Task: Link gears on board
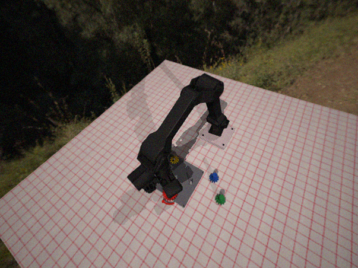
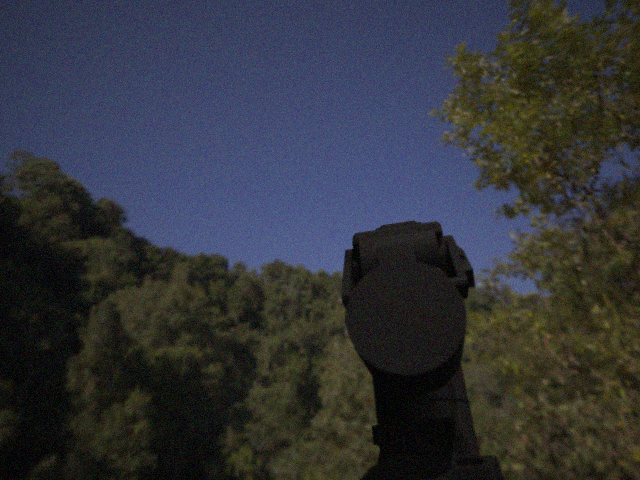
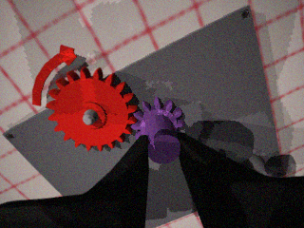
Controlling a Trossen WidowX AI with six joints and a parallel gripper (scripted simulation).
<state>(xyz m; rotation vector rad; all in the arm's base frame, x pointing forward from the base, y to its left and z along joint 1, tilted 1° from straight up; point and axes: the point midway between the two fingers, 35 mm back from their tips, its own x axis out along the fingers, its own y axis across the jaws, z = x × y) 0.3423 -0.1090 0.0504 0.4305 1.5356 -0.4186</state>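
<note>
Now: gripper tip 1 cm above the purple gear. The rest, counted from my gripper tip: yellow gear 11 cm behind, 2 cm to the right, 2 cm below; blue gear 10 cm behind, 18 cm to the left, 2 cm below; red gear 3 cm ahead, 4 cm to the left, 2 cm below.
</note>
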